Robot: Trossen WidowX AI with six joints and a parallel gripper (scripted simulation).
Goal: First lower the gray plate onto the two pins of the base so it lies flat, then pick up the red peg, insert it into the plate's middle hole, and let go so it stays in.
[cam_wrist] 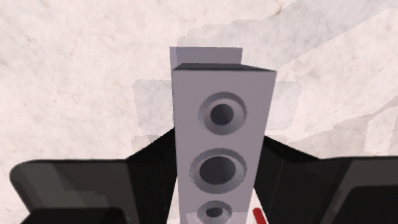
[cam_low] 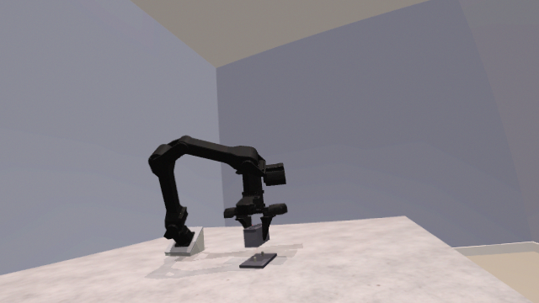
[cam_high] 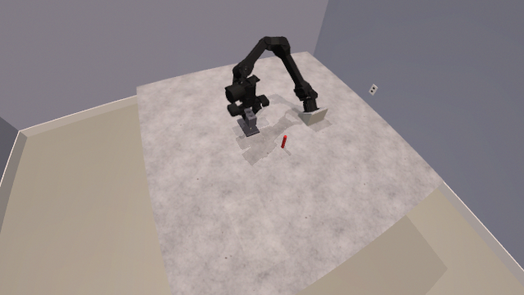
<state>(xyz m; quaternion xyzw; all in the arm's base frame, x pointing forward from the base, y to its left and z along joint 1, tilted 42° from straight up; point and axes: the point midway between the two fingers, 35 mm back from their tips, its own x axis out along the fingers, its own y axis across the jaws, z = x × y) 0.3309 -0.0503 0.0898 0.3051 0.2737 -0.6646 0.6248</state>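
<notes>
Now: gripper tip 50 mm above the dark flat base. From my gripper tip the other things lie so: gray plate (30 mm above); then red peg (80 mm behind, 190 mm to the left, 20 mm below).
</notes>
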